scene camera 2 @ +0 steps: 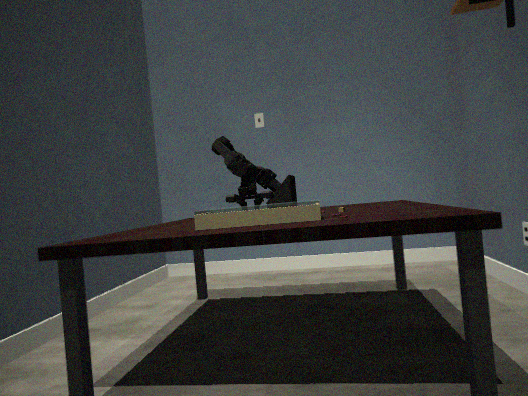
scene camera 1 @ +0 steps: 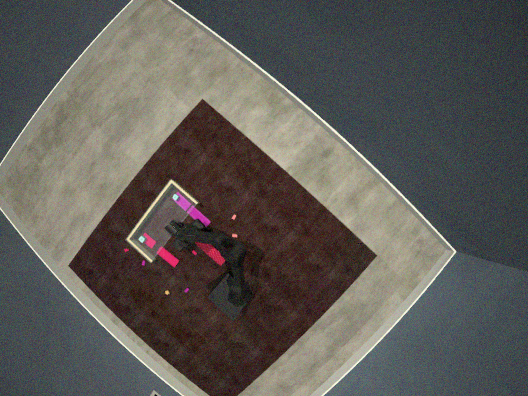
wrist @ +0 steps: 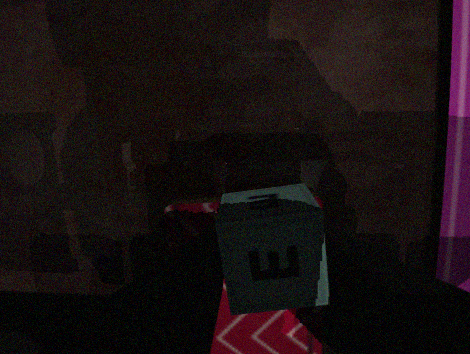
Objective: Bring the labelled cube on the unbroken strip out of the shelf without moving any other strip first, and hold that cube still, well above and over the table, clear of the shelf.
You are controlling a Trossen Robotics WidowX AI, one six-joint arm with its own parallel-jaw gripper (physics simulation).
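Observation:
A red zigzag strip [scene camera 1: 211,253] [wrist: 250,332] lies on the table in front of the shelf [scene camera 1: 150,209] [scene camera 2: 257,216]. A pale teal cube marked E [wrist: 240,292] is at this strip's far end in the wrist view. Whether it touches the strip cannot be told, and the arm hides it in scene camera 1. My gripper [scene camera 1: 189,237] [scene camera 2: 251,202] [wrist: 269,236] is shut on this cube, dark fingers at both its sides, low at the shelf's open front. The magenta strip [scene camera 1: 200,216] [wrist: 460,75] and the pink strip [scene camera 1: 168,257] each show two pieces and reach into the shelf.
Pale cubes [scene camera 1: 175,197] [scene camera 1: 142,239] sit at the inner ends of the magenta and pink strips, under the shelf's clear top. Small loose chips, such as a salmon chip [scene camera 1: 233,217] and a purple chip [scene camera 1: 186,290], lie on the dark table [scene camera 1: 300,240] [scene camera 2: 400,215].

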